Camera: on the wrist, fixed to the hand. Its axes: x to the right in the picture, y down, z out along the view.
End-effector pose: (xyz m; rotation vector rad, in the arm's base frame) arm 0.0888 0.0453 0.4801 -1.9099 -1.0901 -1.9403
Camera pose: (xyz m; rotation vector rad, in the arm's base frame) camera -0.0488 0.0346 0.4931 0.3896 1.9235 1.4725
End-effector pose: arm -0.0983 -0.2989 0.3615 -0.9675 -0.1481 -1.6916
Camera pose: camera -0.2209 -0.3561 0.3312 0.5192 0.9730 2.7525
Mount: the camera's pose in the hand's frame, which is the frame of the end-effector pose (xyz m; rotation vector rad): 0.0276 -0.0726 -0.1148 0.0949 0.1465 -1.5635
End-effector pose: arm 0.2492 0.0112 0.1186 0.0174 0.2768 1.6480
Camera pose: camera 0.2973 0.0240 -0.0108 -0.2025 0.3376 0.0803
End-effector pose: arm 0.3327 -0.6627 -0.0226 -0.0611 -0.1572 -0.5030
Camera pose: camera 0.3369 -0.7504 -0.1298 0.2187 -0.0556 -2.0517
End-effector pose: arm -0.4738 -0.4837 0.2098 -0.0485 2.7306 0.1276
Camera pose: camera -0.5406 -0.5675 0.2978 -2.0404 2.0376 -0.4494
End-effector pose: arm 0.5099 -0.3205 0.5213 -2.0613 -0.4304 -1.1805
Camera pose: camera 0.4114 -0.3546 0.6127 1.2400 2.0878 1.9128
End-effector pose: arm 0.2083 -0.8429 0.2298 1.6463 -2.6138 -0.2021
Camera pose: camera 0.2737 -0.9085 0.3329 3.0558 -0.7003 0.0277
